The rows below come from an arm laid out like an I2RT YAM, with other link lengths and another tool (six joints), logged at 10 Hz.
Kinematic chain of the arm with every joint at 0, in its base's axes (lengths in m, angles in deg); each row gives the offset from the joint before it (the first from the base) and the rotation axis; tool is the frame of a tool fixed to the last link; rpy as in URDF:
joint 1: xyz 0 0 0.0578 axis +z
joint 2: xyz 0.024 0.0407 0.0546 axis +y
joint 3: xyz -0.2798 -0.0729 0 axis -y
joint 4: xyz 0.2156 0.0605 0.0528 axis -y
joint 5: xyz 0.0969 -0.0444 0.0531 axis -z
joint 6: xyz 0.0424 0 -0.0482 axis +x
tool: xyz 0.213 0.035 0.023 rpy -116.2 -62 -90
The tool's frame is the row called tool.
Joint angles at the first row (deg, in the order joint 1, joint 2, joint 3, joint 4, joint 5, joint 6):
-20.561, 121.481, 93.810, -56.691, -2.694, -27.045
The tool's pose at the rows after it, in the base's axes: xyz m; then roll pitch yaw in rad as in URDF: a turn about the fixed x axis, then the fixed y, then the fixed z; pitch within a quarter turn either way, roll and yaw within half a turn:
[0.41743 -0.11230 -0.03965 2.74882 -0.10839 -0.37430]
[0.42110 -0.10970 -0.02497 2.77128 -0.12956 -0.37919]
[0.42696 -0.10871 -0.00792 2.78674 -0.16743 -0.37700]
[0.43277 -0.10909 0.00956 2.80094 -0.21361 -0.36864]
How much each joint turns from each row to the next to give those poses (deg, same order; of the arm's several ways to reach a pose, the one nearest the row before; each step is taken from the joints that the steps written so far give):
-0.005, -1.008, 0.643, -1.023, -0.906, -0.078
-0.241, -1.566, 0.661, -0.991, -1.263, 0.038
-0.119, -2.072, 0.289, -0.203, -0.893, -0.247
-0.321, -2.284, -0.130, 0.411, -0.953, -0.792

